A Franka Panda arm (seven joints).
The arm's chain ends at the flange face. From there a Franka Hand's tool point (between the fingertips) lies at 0.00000 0.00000 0.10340 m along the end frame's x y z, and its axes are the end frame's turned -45 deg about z.
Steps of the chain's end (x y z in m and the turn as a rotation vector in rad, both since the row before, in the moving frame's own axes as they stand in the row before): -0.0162, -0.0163, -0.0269, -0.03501, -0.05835, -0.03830; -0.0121, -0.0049, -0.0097, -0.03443, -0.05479, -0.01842; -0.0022, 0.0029, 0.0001, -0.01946, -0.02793, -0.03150
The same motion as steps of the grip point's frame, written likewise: -0.0068, -0.0246, -0.0271, 0.01650, -0.06602, -0.03830; -0.0116, -0.0134, -0.0099, 0.01440, -0.06309, -0.01842; -0.0071, -0.0001, 0.0000, 0.00599, -0.03351, -0.03150
